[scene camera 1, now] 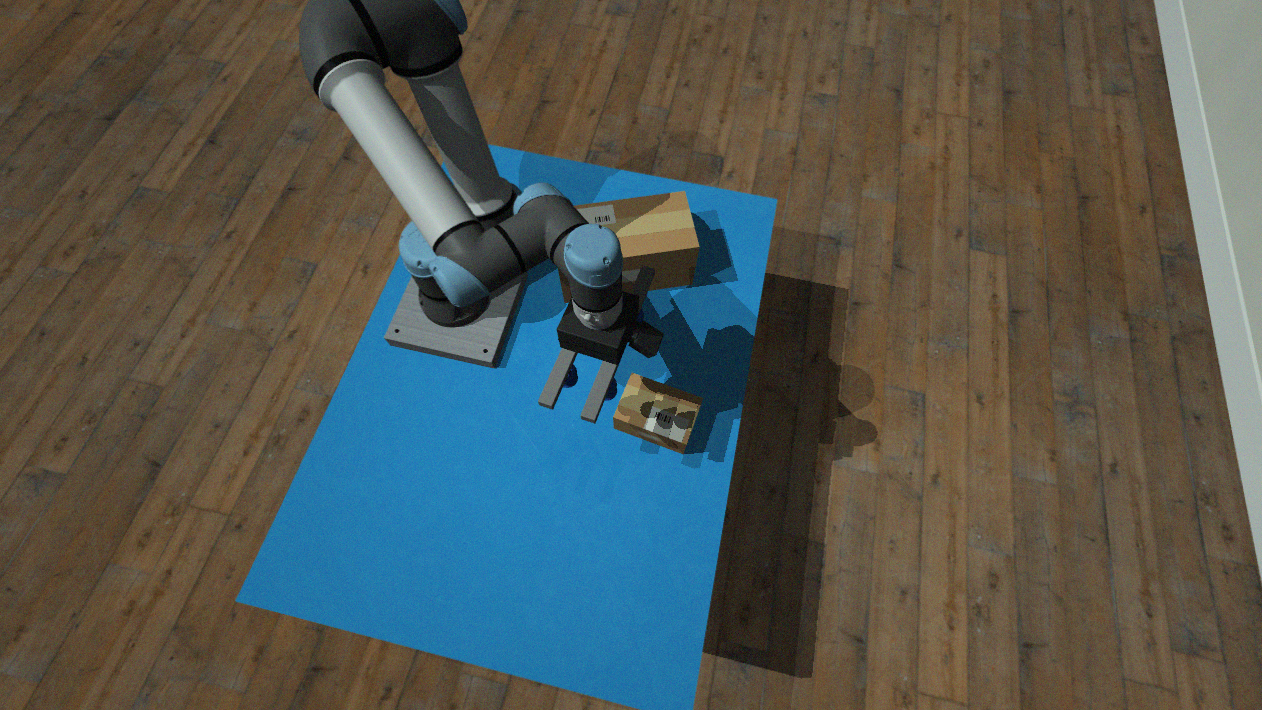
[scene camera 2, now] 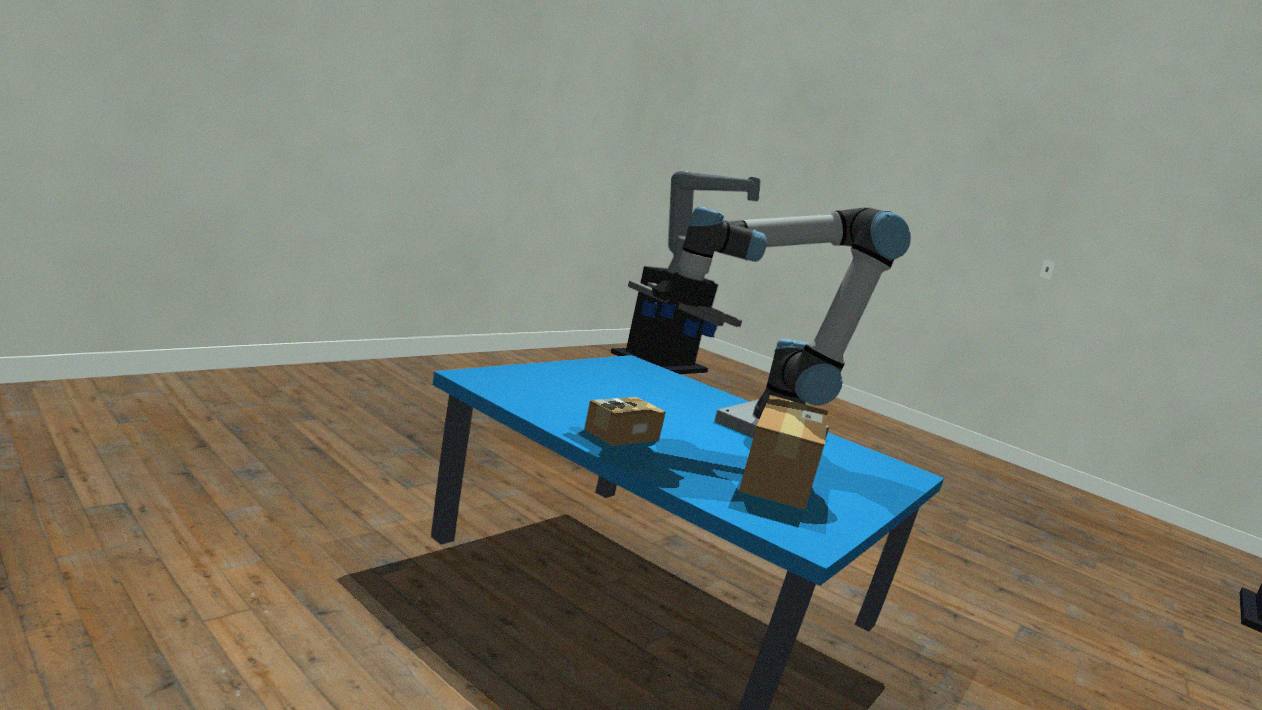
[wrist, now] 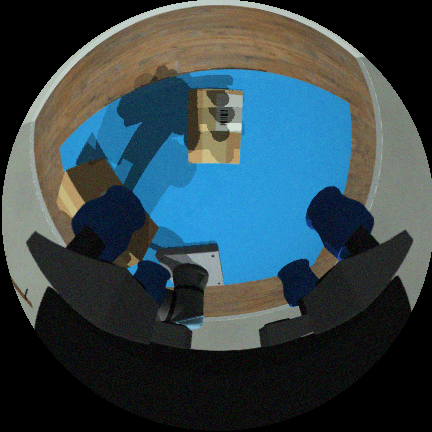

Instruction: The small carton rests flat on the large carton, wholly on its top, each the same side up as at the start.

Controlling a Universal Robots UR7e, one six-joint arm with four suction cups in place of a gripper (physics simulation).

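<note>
The small carton lies flat on the blue table near its long edge, with its white barcode label on top under the gripper's shadow. The large carton stands apart from it on the table, with a label on top; the arm hides part of it in scene camera 1 and a cup covers part in the wrist view. My gripper is open: its four blue suction cups hold nothing. It hangs well above the table, between the two cartons and toward the arm's base, touching neither.
The blue table carries the arm's grey base plate beside the large carton. A black stand with a grey post stands on the floor behind the table. Walls surround the wooden floor.
</note>
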